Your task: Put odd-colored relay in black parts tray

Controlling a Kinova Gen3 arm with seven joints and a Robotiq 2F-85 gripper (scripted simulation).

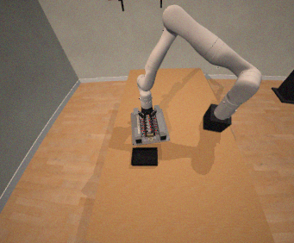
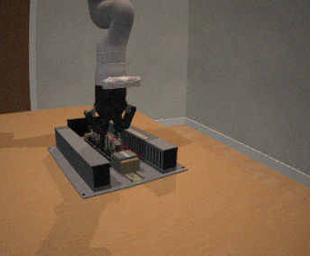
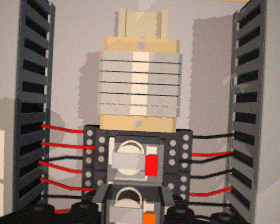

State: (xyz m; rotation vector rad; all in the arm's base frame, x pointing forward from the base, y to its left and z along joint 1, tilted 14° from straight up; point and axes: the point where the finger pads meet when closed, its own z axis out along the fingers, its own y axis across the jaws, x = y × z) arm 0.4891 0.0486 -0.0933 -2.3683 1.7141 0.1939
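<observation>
The black parts tray is 28 cm to the left of my hand, 4 cm below it and 3 cm behind it. From my hand the other things lie so: relay (1 cm below).
</observation>
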